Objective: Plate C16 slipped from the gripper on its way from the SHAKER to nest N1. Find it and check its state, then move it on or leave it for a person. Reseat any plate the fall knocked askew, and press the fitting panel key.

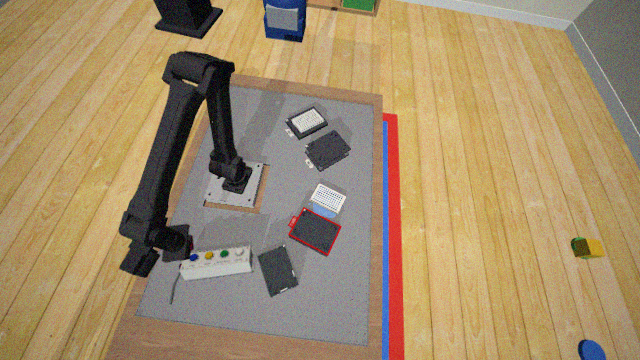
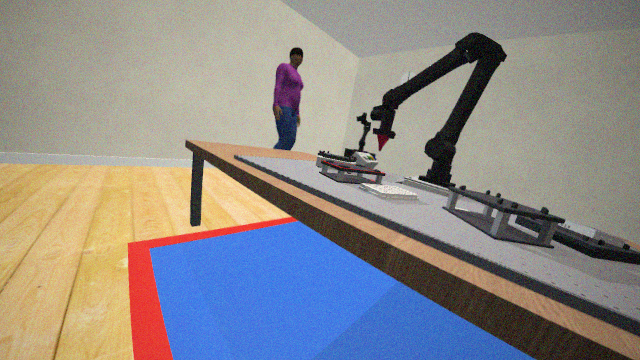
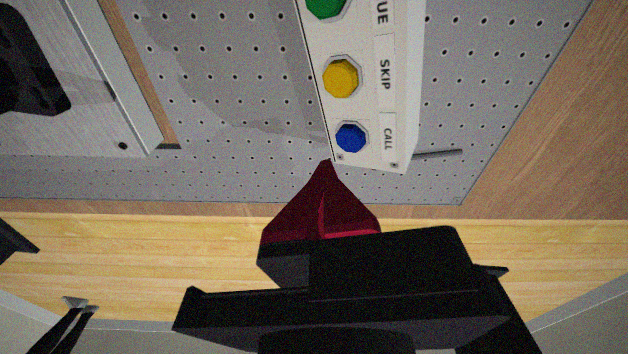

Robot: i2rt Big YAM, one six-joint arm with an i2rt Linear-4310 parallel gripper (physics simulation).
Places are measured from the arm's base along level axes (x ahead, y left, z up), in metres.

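Pixels of known places: gripper, between the fingertips: (image 1: 191,248) (image 2: 379,150) (image 3: 327,166); arm's base, origin of its link: (image 1: 237,179) (image 2: 436,183).
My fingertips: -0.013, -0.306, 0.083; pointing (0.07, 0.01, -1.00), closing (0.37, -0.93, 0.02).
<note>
For each thing: its middle in the pictures, then the offset to it from my fingertips, as dx, dy, dz. "pt": a spot on its surface instead.
- key panel, middle of its body: (image 3: 363,25) (image 1: 218,262) (image 2: 364,162) +0.078, -0.014, -0.066
- blue CALL key, middle of its body: (image 3: 351,137) (image 1: 193,257) +0.001, -0.023, -0.044
- yellow SKIP key, middle of its body: (image 3: 341,78) (image 1: 209,255) +0.047, -0.003, -0.044
- green key, middle of its body: (image 1: 224,253) +0.093, +0.016, -0.044
- white well plate, middle of its body: (image 2: 389,191) (image 1: 328,198) +0.388, +0.334, -0.100
- blue patch, a spot on its surface: (image 1: 323,210) pt +0.382, +0.281, -0.107
- red-rimmed nest, middle of its body: (image 2: 351,172) (image 1: 315,231) +0.371, +0.183, -0.085
- white plate, middle of its body: (image 1: 307,119) +0.204, +0.677, -0.070
- dark tray, a spot on its surface: (image 1: 278,271) pt +0.286, +0.010, -0.053
My gripper (image 1: 191,244) (image 2: 382,148) (image 3: 327,166) is shut and empty, its red fingertips above the mat beside the CALL end of the key panel (image 1: 216,271) (image 2: 367,159) (image 3: 407,75). The blue CALL key (image 1: 193,257) (image 3: 351,137) and yellow SKIP key (image 1: 209,255) (image 3: 341,78) show, with the green key (image 1: 224,253) (image 3: 326,4). A white well plate (image 1: 328,197) (image 2: 389,191) lies flat on the mat, beside a blue patch (image 1: 323,210) and the red-rimmed nest (image 1: 316,231) (image 2: 352,170). Another white plate (image 1: 308,120) sits in a black holder. No plate label is readable.
A dark raised stand (image 1: 328,150) (image 2: 515,205) stands near the black holder. A dark tray (image 1: 278,271) lies beside the panel. The arm's base plate (image 1: 215,192) (image 3: 75,130) is left of the stands. A person (image 2: 288,92) in purple stands beyond the table.
</note>
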